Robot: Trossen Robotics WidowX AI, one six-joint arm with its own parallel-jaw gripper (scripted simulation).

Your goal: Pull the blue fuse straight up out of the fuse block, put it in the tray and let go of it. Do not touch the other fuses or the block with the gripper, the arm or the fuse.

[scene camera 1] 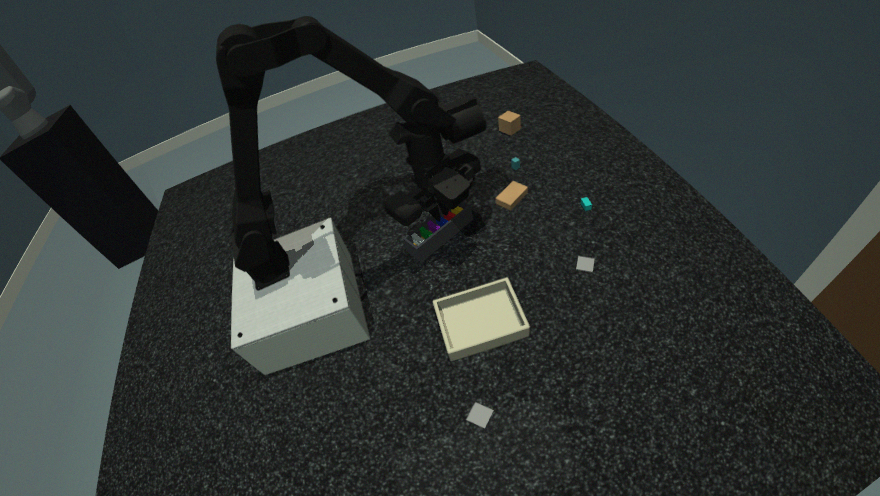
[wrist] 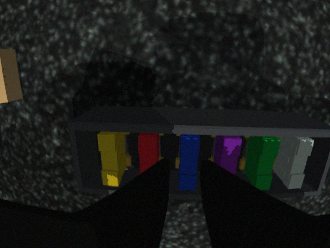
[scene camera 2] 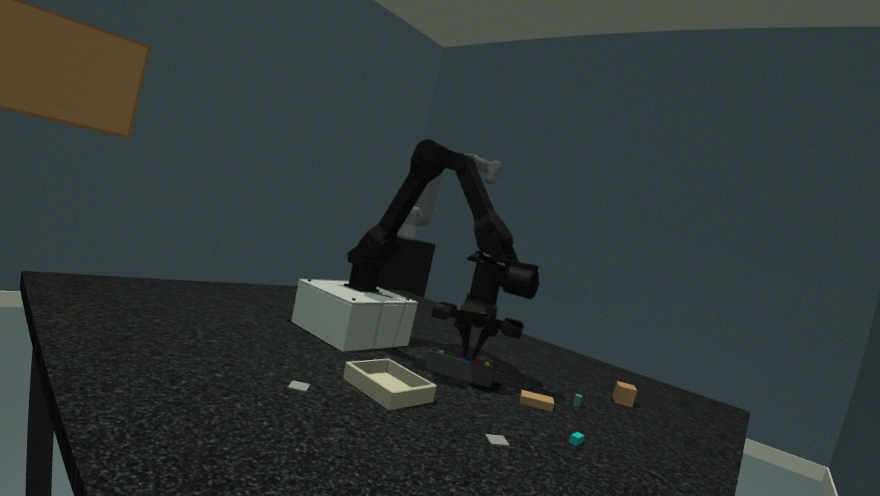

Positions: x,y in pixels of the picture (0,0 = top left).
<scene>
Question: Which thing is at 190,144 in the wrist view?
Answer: A blue fuse.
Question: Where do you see a yellow fuse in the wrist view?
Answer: At 111,144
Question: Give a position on a green fuse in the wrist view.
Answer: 261,151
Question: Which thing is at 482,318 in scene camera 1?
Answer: A cream tray.
</scene>
